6 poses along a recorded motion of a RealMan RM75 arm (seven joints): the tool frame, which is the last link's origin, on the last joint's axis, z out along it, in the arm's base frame.
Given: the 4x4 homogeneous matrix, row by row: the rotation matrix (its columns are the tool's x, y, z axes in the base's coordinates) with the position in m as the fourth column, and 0 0 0 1 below. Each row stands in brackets.
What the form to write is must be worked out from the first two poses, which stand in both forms.
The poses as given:
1: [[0.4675 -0.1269 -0.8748 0.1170], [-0.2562 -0.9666 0.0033 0.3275], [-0.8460 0.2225 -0.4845 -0.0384], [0 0 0 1]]
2: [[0.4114 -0.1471 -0.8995 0.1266], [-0.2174 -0.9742 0.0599 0.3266], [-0.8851 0.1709 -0.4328 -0.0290], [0 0 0 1]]
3: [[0.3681 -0.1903 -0.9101 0.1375], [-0.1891 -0.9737 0.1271 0.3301], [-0.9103 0.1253 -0.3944 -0.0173], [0 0 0 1]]
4: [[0.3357 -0.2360 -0.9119 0.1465], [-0.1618 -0.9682 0.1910 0.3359], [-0.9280 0.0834 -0.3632 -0.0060], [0 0 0 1]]
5: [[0.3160 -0.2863 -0.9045 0.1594], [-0.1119 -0.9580 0.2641 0.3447], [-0.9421 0.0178 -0.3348 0.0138], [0 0 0 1]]
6: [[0.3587 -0.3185 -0.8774 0.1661], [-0.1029 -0.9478 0.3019 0.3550], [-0.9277 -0.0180 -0.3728 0.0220], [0 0 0 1]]
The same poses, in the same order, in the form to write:
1: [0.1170 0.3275 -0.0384], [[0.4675 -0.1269 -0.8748], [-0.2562 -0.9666 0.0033], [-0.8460 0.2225 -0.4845]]
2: [0.1266 0.3266 -0.0290], [[0.4114 -0.1471 -0.8995], [-0.2174 -0.9742 0.0599], [-0.8851 0.1709 -0.4328]]
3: [0.1375 0.3301 -0.0173], [[0.3681 -0.1903 -0.9101], [-0.1891 -0.9737 0.1271], [-0.9103 0.1253 -0.3944]]
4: [0.1465 0.3359 -0.0060], [[0.3357 -0.2360 -0.9119], [-0.1618 -0.9682 0.1910], [-0.9280 0.0834 -0.3632]]
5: [0.1594 0.3447 0.0138], [[0.3160 -0.2863 -0.9045], [-0.1119 -0.9580 0.2641], [-0.9421 0.0178 -0.3348]]
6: [0.1661 0.3550 0.0220], [[0.3587 -0.3185 -0.8774], [-0.1029 -0.9478 0.3019], [-0.9277 -0.0180 -0.3728]]
